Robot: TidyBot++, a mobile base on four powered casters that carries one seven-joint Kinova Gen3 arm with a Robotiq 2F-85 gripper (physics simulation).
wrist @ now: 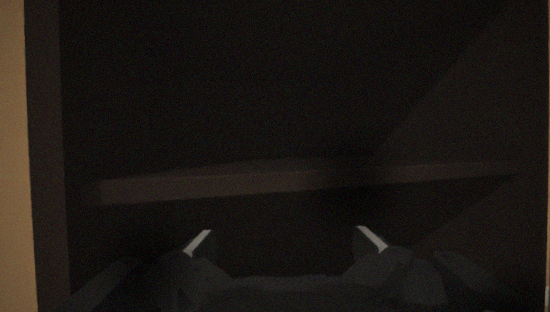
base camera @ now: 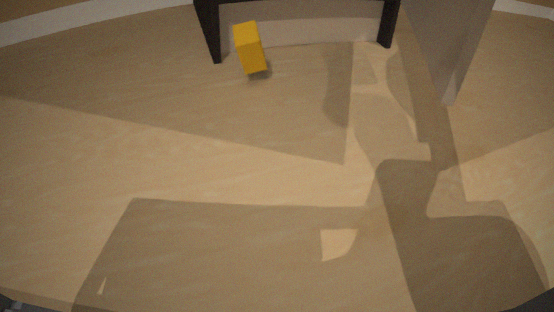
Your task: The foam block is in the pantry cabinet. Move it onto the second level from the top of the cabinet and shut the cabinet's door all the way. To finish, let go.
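Places are measured from the arm's base along level axes (x right, y back, z down), in millimetres.
Pixels of known places: gripper, between the fingertips: [wrist: 284, 243].
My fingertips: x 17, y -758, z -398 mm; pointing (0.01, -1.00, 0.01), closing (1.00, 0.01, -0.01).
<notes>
Ahead of a thing's pixels: the offset from my fingertips to its middle. "*": to the spot under its first point. Level surfaces: height alone.
The yellow foam block @(dx -58, dy +95, dz +711 mm) [base camera: 251, 49] is outside the cabinet, low in front of its left leg, tilted, with a small shadow right below it. Whether it touches the floor I cannot tell. The dark pantry cabinet [base camera: 207, 31] [wrist: 46, 150] shows its lower front in the base view and its dark inside in the wrist view. Its grey door @(* dx +220, dy +295, dz +583 mm) [base camera: 445, 45] stands open at the right. A shelf edge [wrist: 210, 186] crosses the wrist view. My gripper [wrist: 284, 243] is open and empty, facing the cabinet's inside, below that shelf edge in the picture. Which level it faces I cannot tell.
The wooden floor @(dz +794 mm) [base camera: 210, 175] stretches before the cabinet, with shadows of the arm and cabinet on it. A white baseboard [base camera: 75, 19] runs along the wall behind. The open door's lower corner juts out toward the base at the right.
</notes>
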